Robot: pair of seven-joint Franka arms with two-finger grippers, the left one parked.
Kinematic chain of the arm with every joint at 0, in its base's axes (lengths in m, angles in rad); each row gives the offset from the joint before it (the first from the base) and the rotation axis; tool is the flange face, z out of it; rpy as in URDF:
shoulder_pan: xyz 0 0 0.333 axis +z
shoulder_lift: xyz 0 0 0 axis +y
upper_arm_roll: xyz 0 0 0.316 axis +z
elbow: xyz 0.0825 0 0 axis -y
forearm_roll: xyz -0.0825 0 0.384 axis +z
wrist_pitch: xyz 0 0 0 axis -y
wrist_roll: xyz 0.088 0 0 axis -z
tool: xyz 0 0 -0.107 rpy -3.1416 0 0
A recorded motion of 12 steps. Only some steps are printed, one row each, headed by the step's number.
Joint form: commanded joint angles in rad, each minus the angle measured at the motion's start. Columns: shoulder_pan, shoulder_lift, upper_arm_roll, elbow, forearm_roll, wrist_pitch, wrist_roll.
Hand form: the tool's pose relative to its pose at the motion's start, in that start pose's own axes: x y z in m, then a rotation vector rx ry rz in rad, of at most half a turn. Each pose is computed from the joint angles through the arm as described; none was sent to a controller.
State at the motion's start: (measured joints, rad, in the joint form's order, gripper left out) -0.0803 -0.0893 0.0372 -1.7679 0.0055 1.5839 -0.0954
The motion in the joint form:
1: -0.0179 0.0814 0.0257 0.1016 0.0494 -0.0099 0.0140
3: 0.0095 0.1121 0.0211 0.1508 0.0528 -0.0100 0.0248
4: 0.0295 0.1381 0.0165 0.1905 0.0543 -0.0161 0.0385
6: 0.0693 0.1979 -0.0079 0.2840 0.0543 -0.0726 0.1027
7: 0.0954 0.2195 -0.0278 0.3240 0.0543 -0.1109 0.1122
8: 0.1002 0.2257 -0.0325 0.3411 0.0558 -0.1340 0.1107
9: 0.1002 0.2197 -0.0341 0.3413 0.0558 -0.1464 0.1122
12: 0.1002 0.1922 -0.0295 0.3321 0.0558 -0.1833 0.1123
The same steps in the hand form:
1: 0.0265 -0.0065 -0.0059 0.0504 0.0146 0.0056
3: 0.0375 -0.0182 -0.0129 0.0525 0.0323 -0.0070
4: 0.0456 -0.0263 -0.0171 0.0539 0.0391 -0.0093
6: 0.0590 -0.0347 -0.0231 0.0547 0.0140 0.0369
7: 0.0617 -0.0390 -0.0263 0.0522 -0.0064 0.0387
8: 0.0610 -0.0395 -0.0287 0.0531 -0.0186 0.0360
9: 0.0577 -0.0389 -0.0311 0.0530 -0.0248 0.0386
12: 0.0447 -0.0420 -0.0388 0.0527 -0.0436 0.0324

